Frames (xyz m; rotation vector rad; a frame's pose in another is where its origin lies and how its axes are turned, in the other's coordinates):
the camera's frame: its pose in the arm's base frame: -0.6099 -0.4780 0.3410 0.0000 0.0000 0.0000
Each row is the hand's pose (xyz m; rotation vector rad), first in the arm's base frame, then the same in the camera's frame.
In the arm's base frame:
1: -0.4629 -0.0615 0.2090 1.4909 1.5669 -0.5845
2: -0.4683 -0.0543 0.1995 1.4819 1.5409 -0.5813
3: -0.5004 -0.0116 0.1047 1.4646 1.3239 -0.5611
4: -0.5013 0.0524 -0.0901 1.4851 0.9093 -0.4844
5: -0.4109 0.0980 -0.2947 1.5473 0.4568 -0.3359
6: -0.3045 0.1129 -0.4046 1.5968 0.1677 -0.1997
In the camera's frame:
1: 0.1470 0.4165 -0.1320 1.4909 1.5669 -0.5845
2: 0.1416 0.4237 -0.1415 1.4819 1.5409 -0.5813
3: 0.1095 0.4664 -0.2363 1.4646 1.3239 -0.5611
4: 0.1086 0.5304 -0.4311 1.4851 0.9093 -0.4844
5: 0.1990 0.5760 -0.6357 1.5473 0.4568 -0.3359
6: 0.3054 0.5909 -0.7456 1.5968 0.1677 -0.1997

